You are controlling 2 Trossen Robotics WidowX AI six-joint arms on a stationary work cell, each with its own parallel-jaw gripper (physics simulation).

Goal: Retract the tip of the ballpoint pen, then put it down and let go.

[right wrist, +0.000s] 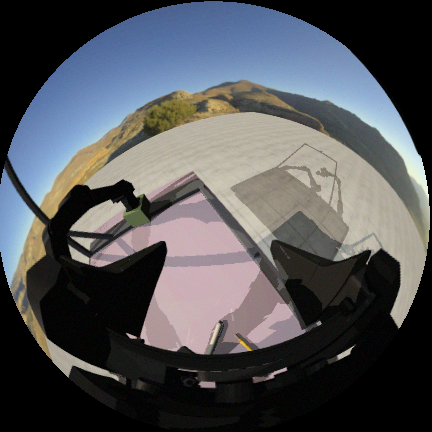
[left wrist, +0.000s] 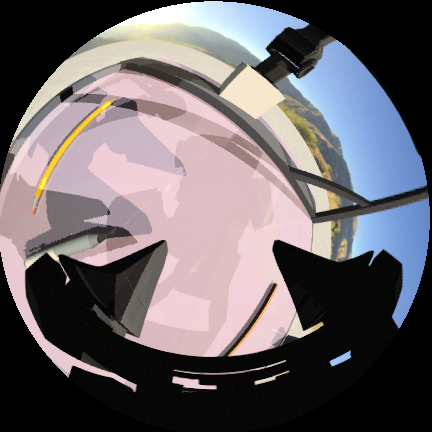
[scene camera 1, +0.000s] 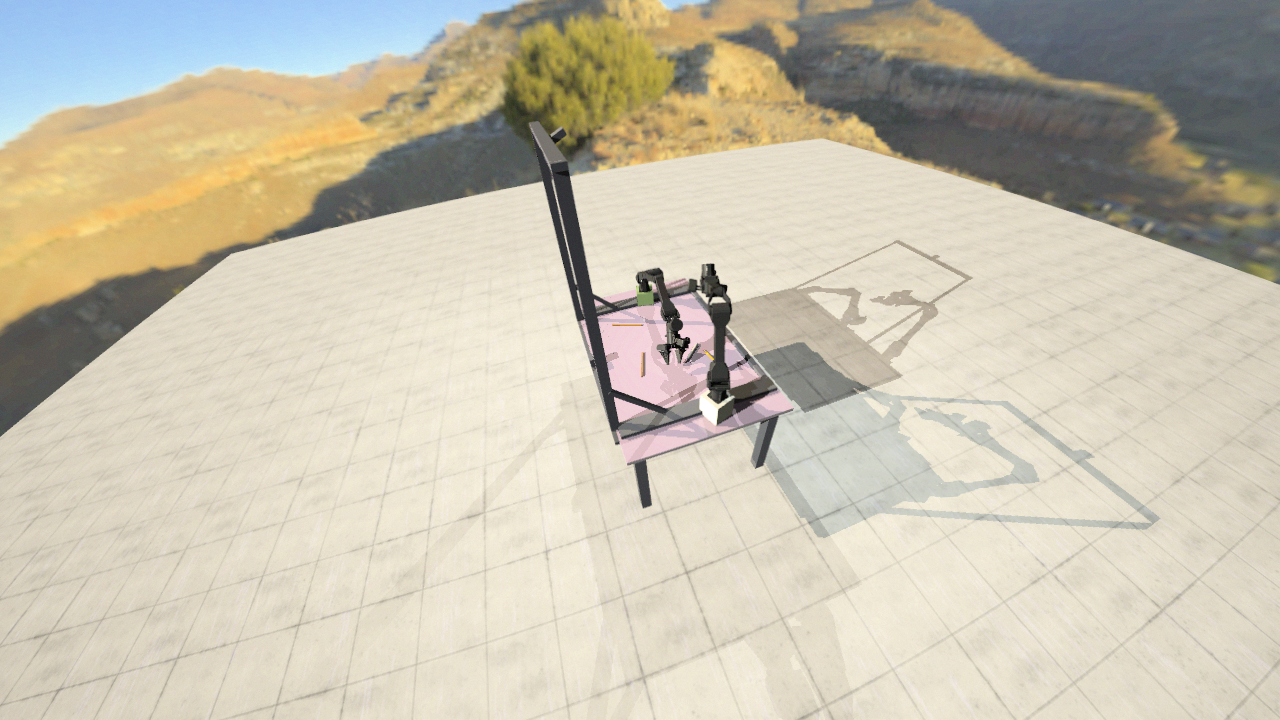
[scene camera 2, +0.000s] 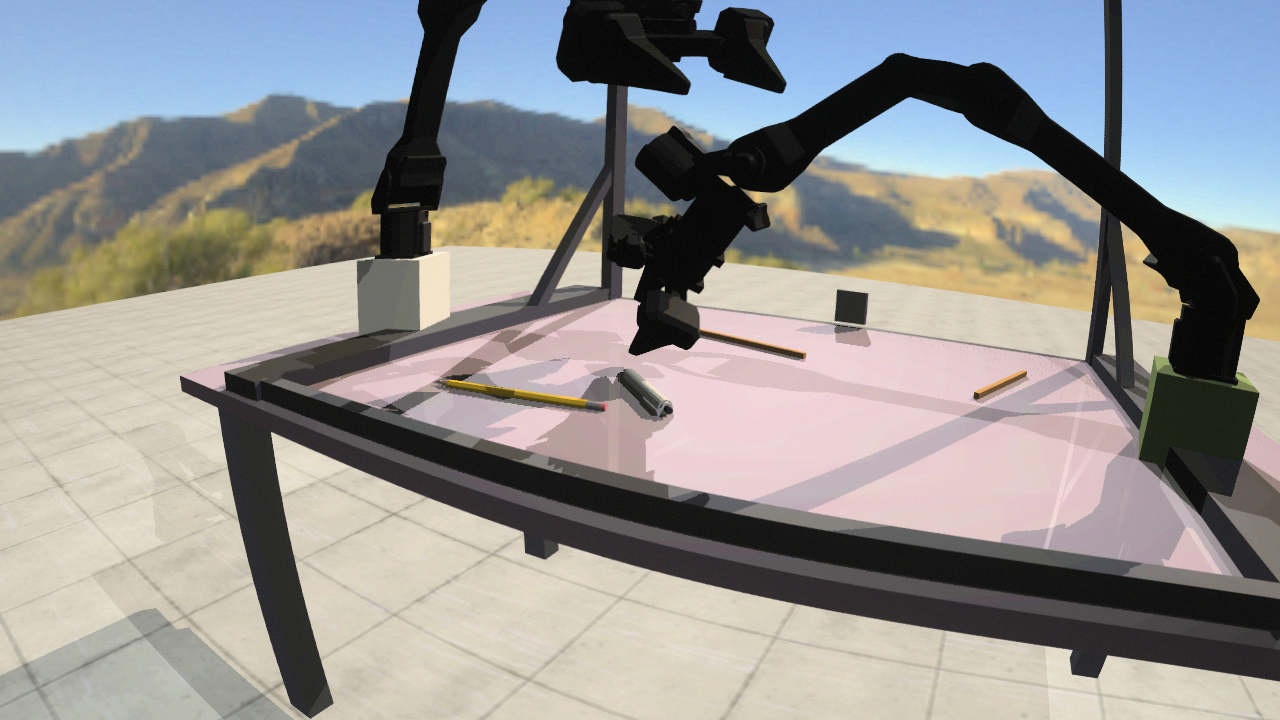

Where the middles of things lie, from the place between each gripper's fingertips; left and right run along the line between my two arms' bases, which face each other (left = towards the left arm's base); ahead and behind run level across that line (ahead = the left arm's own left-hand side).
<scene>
Now: right hand 270 mm above the ballpoint pen (scene camera 2: 659, 404), 130 mm to the left of it and 130 mm past it. Round my right hand: yellow pencil (scene camera 2: 546, 398) 270 mm below, 230 mm to the right, 60 mm behind; then white arm base block (scene camera 2: 407, 294) 530 mm to the right, 220 mm below, 200 mm behind.
I see my left gripper 13 cm short of the ballpoint pen, 8 cm to the right of it and 3 cm above it. Round my left hand: yellow pencil (21 cm ahead, 2 cm to the right, 3 cm below); white arm base block (7 cm ahead, 32 cm to the right, 2 cm above).
</scene>
